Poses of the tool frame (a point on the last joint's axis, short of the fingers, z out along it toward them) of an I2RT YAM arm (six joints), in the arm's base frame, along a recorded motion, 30 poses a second.
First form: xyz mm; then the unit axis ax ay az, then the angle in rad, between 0 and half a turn.
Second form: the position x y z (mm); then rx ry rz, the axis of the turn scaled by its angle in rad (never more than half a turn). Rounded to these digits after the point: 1 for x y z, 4 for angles.
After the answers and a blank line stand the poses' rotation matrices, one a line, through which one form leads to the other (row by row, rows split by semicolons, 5 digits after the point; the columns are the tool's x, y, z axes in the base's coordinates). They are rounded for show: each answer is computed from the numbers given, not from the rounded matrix.
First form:
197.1 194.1 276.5 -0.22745 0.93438 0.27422 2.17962
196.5 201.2 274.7 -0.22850 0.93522 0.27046 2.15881
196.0 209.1 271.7 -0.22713 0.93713 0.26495 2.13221
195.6 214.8 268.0 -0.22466 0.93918 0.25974 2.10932
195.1 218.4 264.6 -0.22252 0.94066 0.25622 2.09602
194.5 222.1 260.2 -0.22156 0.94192 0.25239 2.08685
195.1 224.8 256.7 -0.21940 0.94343 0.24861 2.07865
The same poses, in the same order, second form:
197.1 194.1 276.5 -0.4958 2.0366 0.5977
196.5 201.2 274.7 -0.4933 2.0190 0.5839
196.0 209.1 271.7 -0.4843 1.9982 0.5649
195.6 214.8 268.0 -0.4739 1.9810 0.5479
195.1 218.4 264.6 -0.4664 1.9716 0.5370
194.5 222.1 260.2 -0.4624 1.9656 0.5267
195.1 224.8 256.7 -0.4561 1.9611 0.5168

-0.49058 -0.55902 0.66845; -0.10912 0.80048 0.58935; -0.86454 0.21618 -0.45370
-0.47353 -0.55727 0.68206; -0.10720 0.80510 0.58337; -0.87423 0.20313 -0.44098
-0.45333 -0.55045 0.70107; -0.10189 0.81338 0.57275; -0.88550 0.18821 -0.42481
-0.43651 -0.54219 0.71798; -0.09623 0.82158 0.56192; -0.89454 0.17619 -0.41080
-0.42706 -0.53595 0.72827; -0.09258 0.82709 0.55439; -0.89947 0.16933 -0.40284
-0.42014 -0.53119 0.73574; -0.09215 0.83155 0.54775; -0.90277 0.16233 -0.39832
-0.41476 -0.52488 0.74329; -0.09041 0.83659 0.54031; -0.90543 0.15690 -0.39444

